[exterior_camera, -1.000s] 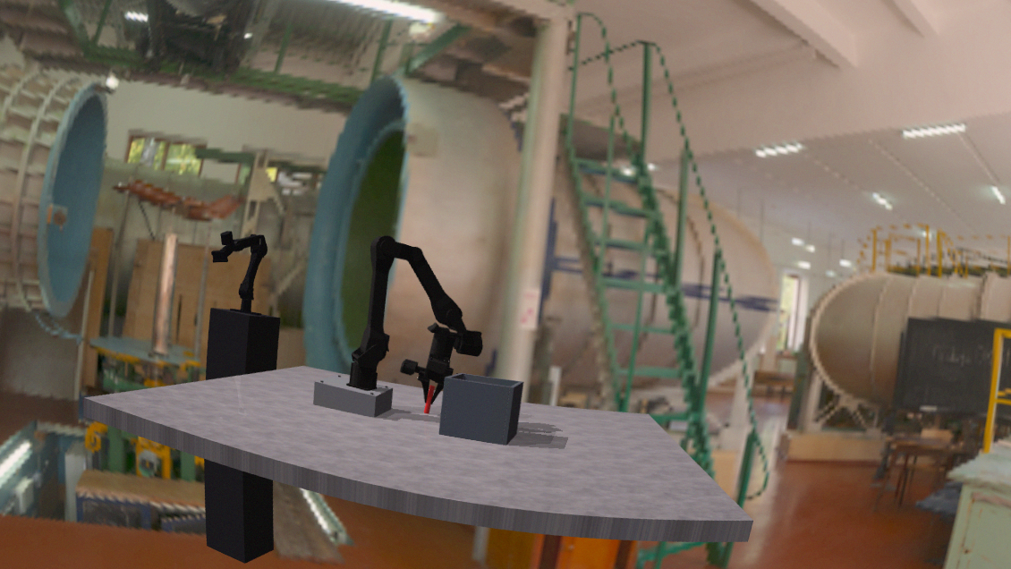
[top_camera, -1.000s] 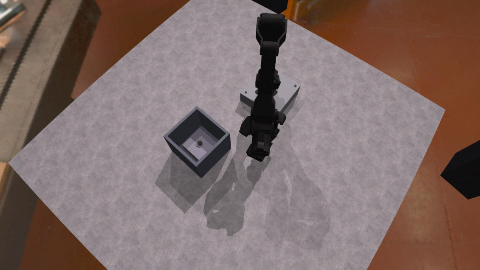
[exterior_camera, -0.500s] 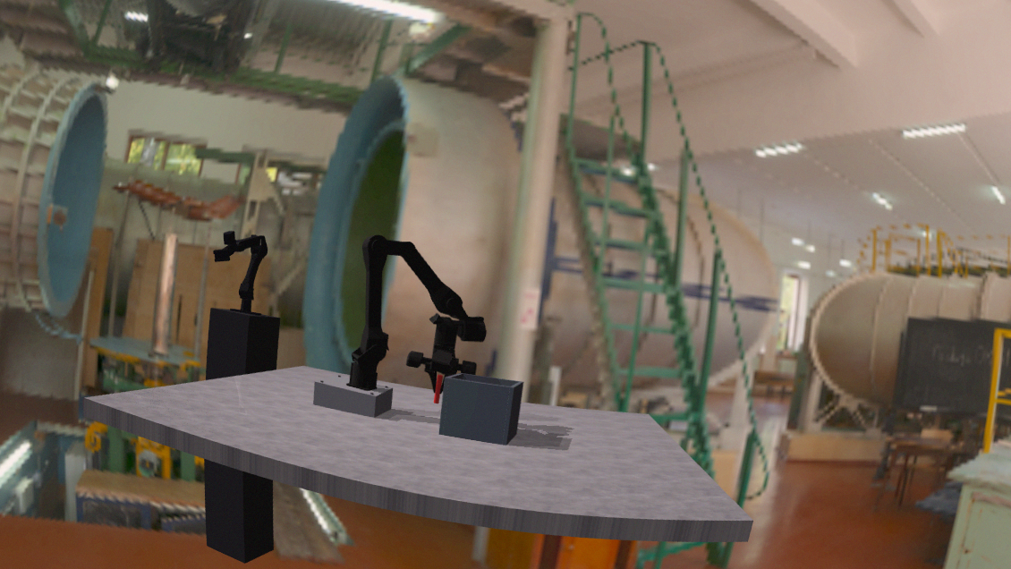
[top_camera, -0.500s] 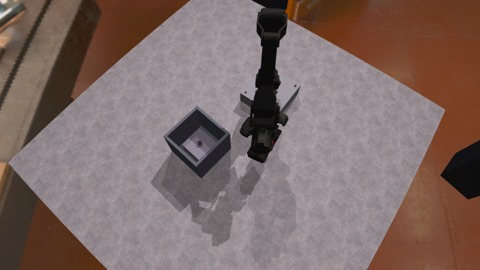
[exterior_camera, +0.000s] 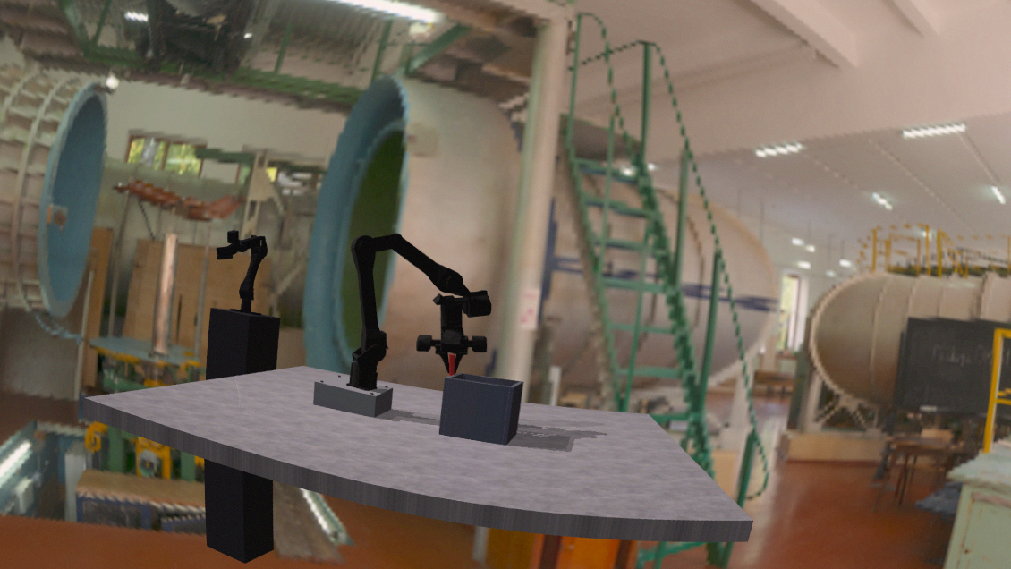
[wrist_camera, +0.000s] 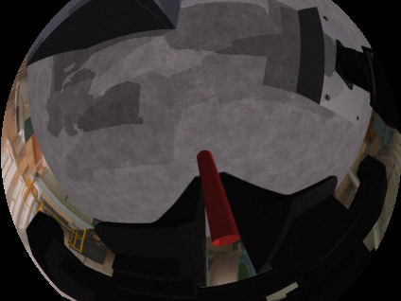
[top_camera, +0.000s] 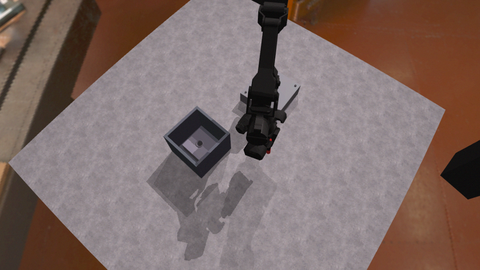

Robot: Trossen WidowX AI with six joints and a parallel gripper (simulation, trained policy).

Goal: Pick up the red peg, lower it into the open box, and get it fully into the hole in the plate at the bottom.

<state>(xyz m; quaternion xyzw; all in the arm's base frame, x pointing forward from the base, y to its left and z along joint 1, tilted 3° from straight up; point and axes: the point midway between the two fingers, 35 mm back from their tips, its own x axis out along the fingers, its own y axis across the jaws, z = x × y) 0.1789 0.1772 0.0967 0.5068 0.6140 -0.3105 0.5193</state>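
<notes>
The plate lies 150 mm ahead of my gripper tip, 200 mm to the right of it and 80 mm below it. Round my gripper tip: red peg 10 mm above.
</notes>
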